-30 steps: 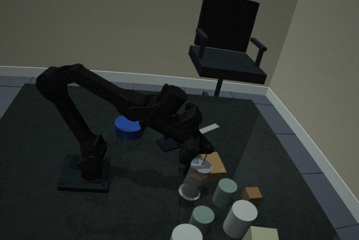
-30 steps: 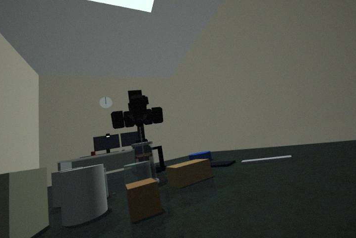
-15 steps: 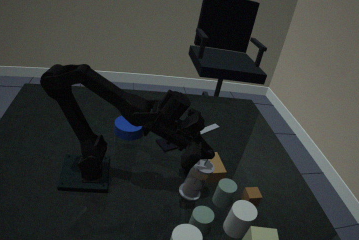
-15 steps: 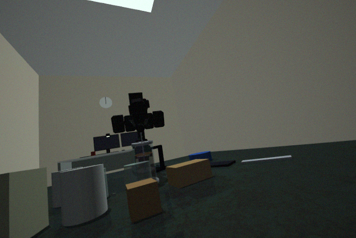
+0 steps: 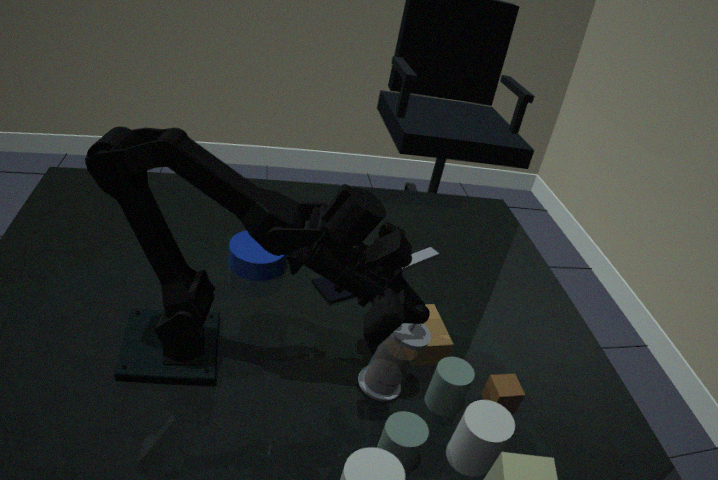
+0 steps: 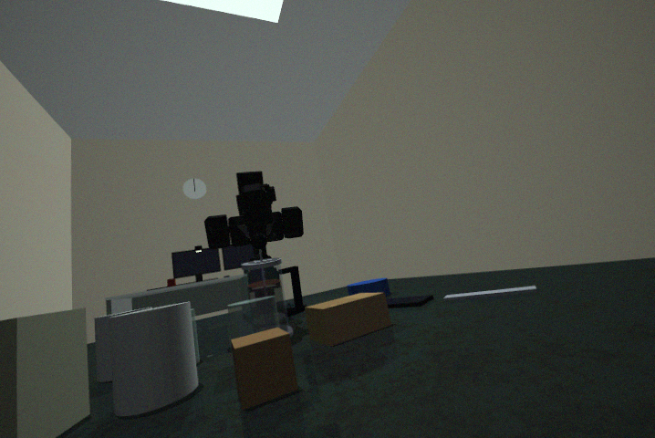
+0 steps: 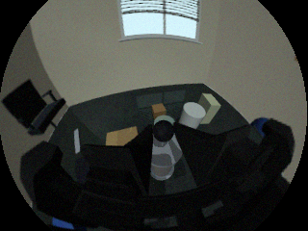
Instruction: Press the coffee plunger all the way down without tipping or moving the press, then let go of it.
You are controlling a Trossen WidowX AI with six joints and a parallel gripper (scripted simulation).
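Now: gripper tip 20 mm past the glass coffee press, 20 mm to the right of it and 80 mm above it. The rest, counted from my gripper tip: small orange cube: 170 mm ahead, 50 mm to the right, 150 mm below; pale block: 100 mm ahead, 250 mm to the right, 120 mm below; orange box: 70 mm ahead, 110 mm to the left, 150 mm below.
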